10 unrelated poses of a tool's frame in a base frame.
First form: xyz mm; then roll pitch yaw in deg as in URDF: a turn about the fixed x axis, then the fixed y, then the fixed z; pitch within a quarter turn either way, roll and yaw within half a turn.
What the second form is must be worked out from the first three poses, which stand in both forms.
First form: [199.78 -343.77 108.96 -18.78 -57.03 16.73]
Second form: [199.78 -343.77 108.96 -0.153 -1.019 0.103]
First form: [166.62 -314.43 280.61 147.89 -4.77 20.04]
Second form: [166.62 -314.43 280.61 2.560 0.421 0.236]
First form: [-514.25 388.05 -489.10 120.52 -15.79 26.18]
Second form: [-514.25 388.05 -489.10 2.108 0.317 0.562]
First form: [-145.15 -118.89 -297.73 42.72 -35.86 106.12]
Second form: [-145.15 -118.89 -297.73 1.085 0.260 1.924]
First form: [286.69 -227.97 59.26 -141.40 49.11 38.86]
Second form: [286.69 -227.97 59.26 -2.453 -0.448 1.348]
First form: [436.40 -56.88 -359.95 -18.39 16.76 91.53]
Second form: [436.40 -56.88 -359.95 -0.482 -0.029 1.617]
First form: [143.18 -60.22 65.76 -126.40 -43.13 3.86]
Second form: [143.18 -60.22 65.76 -2.056 -0.483 -0.783]
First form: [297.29 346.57 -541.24 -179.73 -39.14 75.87]
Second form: [297.29 346.57 -541.24 -2.067 -1.614 -0.732]
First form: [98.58 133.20 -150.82 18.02 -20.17 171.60]
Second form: [98.58 133.20 -150.82 0.562 0.431 2.971]
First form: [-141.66 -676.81 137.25 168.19 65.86 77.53]
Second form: [-141.66 -676.81 137.25 1.554 1.429 -0.927]
